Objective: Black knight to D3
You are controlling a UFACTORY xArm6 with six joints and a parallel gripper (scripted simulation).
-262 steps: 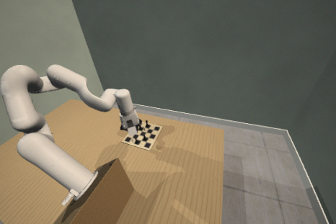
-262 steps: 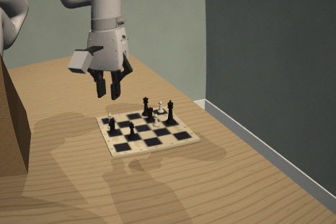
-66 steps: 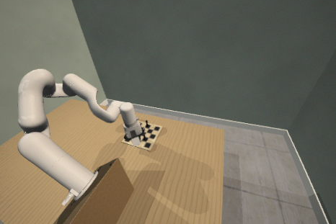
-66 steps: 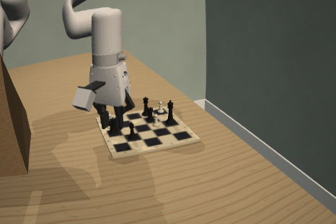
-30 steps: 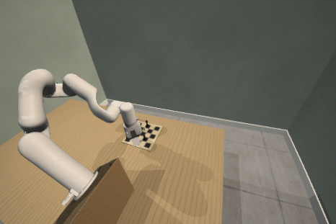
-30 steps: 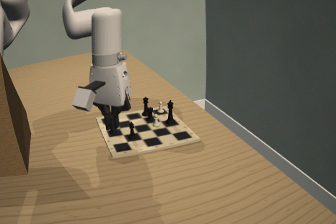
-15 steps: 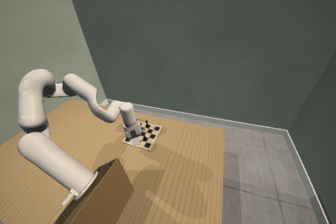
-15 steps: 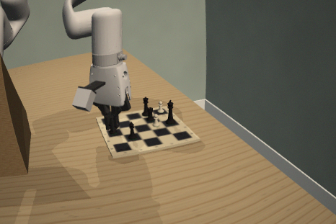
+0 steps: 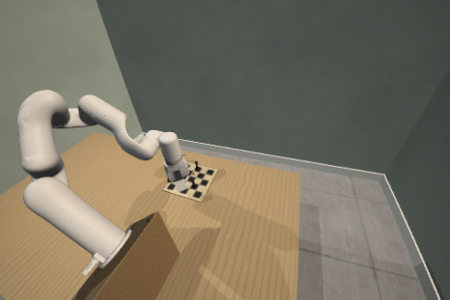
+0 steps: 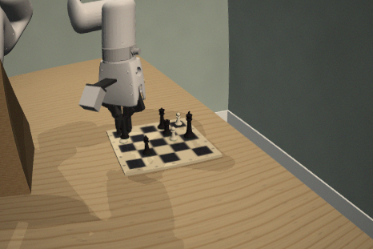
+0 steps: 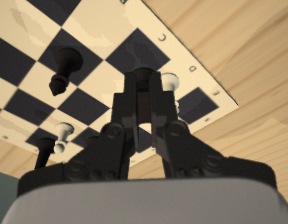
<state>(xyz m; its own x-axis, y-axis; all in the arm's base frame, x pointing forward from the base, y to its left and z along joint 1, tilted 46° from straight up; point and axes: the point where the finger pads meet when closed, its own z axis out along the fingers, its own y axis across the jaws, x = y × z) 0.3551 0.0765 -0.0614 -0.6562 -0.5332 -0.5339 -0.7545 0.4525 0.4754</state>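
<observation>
Right now the white piece is 30 mm to the left of my hand and 40 mm below it. The rest, counted from my hand: black pawn (40 mm ahead, 40 mm to the right, 40 mm below); chessboard (80 mm ahead, 60 mm below).
</observation>
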